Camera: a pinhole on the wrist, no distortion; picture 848 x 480 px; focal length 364.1 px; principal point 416.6 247.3 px. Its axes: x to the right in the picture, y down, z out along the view. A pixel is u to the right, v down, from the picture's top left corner.
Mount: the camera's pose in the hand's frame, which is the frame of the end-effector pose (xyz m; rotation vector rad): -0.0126 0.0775 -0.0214 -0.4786 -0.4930 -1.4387
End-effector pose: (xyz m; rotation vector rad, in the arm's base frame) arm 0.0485 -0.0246 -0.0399 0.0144 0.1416 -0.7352
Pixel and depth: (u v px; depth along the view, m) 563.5 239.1 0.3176
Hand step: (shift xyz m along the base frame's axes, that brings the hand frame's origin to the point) 0.1299 0.1129 0.3050
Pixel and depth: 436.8 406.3 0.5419
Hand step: 0.4657 0.1220 0.3855
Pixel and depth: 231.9 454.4 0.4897
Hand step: 0.5901 0.2652 0.1708
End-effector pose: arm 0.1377 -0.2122 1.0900 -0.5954 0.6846 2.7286
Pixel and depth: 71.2 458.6 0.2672
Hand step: -0.2724 -0.3444 0.1587
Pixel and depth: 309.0 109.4 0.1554
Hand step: -0.0251 -0.1448 0.1770
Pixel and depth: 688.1 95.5 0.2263
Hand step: -0.0179 0.0580 0.2828
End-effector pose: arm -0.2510 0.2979 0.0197 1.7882 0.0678 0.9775
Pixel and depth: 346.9 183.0 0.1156
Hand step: -0.0495 -0.1358 0.1010
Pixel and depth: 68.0 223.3 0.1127
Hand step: -0.1050 -0.1231 0.1666
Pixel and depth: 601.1 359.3 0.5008
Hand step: 0.3659 -0.4159 0.1631
